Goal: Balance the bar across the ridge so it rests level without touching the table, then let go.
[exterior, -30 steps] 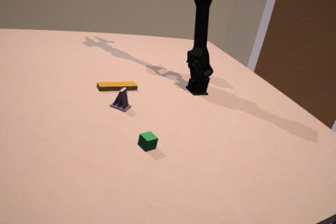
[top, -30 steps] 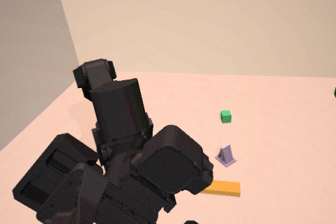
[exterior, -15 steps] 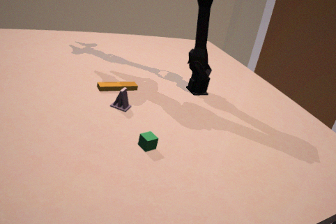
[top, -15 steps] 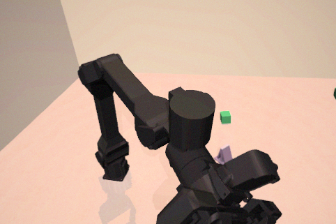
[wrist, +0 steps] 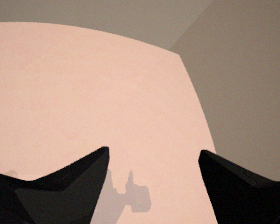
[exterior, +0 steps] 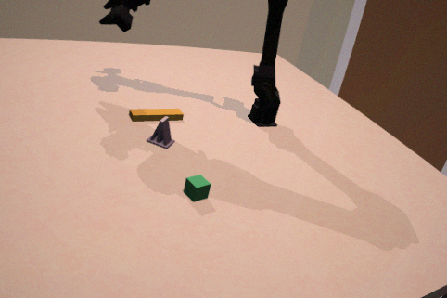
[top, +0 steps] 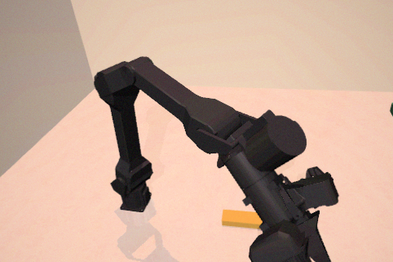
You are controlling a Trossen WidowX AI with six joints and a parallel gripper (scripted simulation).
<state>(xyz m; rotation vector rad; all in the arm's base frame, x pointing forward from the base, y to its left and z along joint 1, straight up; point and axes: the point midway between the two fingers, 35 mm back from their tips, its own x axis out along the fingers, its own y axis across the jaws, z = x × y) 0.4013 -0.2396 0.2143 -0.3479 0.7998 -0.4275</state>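
The bar is 24 cm to the left of my gripper tip, 19 cm below it and 12 cm behind it. From my gripper tip the other things lie so: green cube (55 cm to the left, 18 cm below, 11 cm behind).
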